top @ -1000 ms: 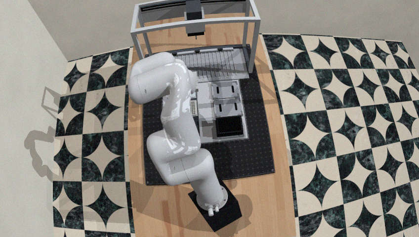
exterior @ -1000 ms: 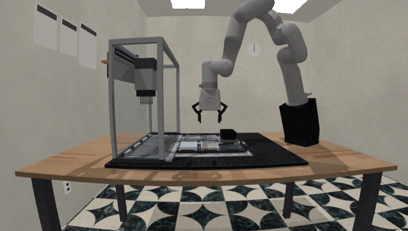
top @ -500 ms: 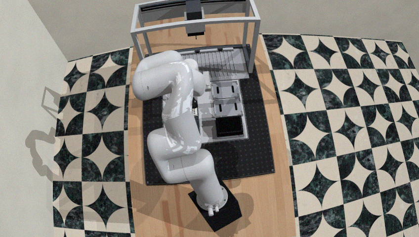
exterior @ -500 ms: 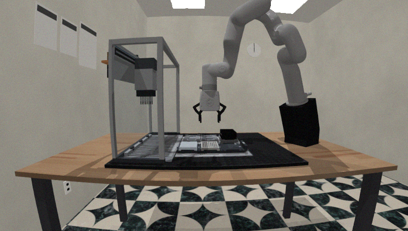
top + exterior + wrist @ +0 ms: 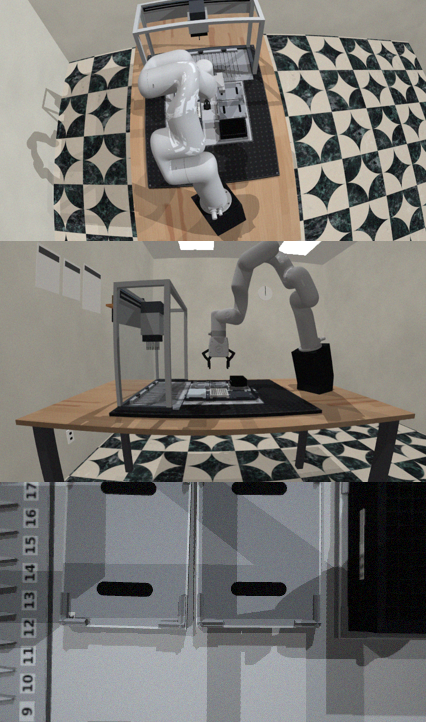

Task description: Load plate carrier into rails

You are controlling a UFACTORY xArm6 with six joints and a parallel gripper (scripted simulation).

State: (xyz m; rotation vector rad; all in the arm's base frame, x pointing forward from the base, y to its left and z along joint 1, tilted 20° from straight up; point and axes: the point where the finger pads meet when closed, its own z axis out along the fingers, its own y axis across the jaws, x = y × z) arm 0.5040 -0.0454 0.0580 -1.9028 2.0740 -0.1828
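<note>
The grey apron is 130 mm below my hand, 10 mm to the left of it and 10 mm behind it. Also, from my hand: plate carrier PC7: 110 mm below, 100 mm to the left; then nest S2: 120 mm to the right, 120 mm below, 10 mm behind; then 96-well plate C15: 110 mm below, 100 mm to the left, 10 mm ahead.
</note>
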